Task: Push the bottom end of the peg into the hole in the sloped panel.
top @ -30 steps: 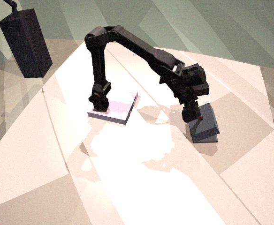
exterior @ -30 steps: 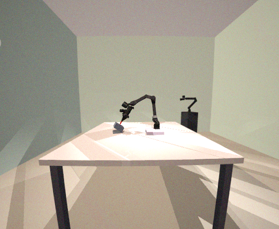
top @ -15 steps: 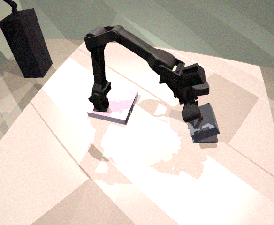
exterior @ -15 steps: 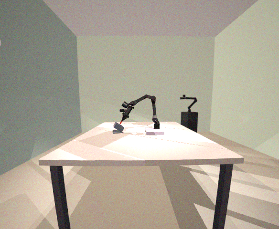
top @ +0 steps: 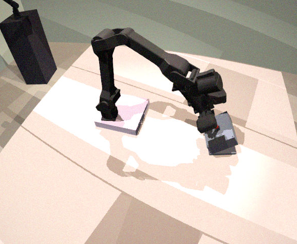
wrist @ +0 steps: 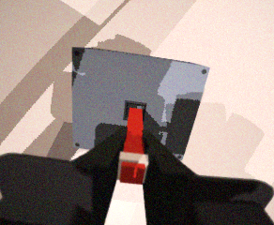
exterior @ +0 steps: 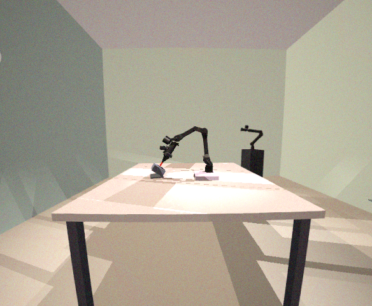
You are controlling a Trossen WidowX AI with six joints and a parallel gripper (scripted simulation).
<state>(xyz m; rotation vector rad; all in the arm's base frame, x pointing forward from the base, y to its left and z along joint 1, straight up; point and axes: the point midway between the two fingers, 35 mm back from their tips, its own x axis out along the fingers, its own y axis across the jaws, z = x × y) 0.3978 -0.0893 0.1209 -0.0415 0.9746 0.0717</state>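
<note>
Now: the panel 4 cm ahead of my gripper tip and 7 cm below it. The rest, counted from my gripper tip: red square peg 1 cm behind, 1 cm above.
</note>
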